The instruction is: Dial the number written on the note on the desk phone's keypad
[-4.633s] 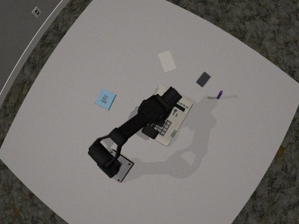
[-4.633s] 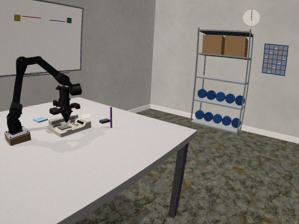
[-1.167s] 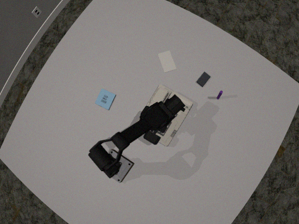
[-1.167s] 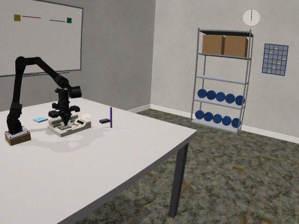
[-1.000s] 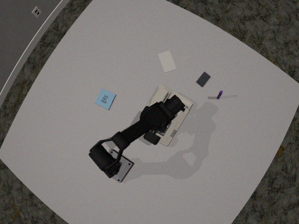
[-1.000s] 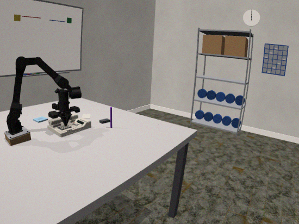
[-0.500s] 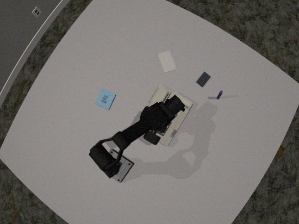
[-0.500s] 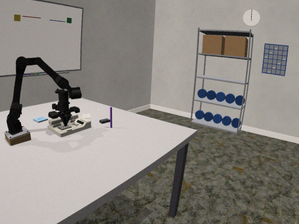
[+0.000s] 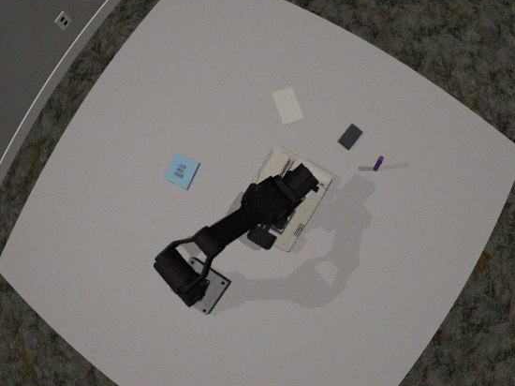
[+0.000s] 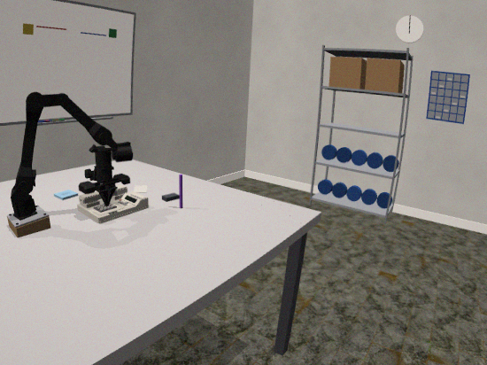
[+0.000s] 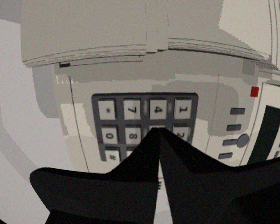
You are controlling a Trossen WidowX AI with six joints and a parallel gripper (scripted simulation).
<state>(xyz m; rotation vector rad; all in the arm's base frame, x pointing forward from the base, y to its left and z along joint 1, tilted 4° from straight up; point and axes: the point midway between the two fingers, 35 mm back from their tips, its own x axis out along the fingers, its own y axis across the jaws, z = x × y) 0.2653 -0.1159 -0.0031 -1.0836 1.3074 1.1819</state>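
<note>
My hand is 40 mm short of the beige desk phone, 40 mm above it and 20 mm to the right of it. From my hand the other things lie so: purple stick (210 mm ahead, 180 mm to the right); handset (70 mm to the left, 40 mm ahead, 20 mm below); white card (270 mm ahead, 110 mm to the left, 60 mm below).
</note>
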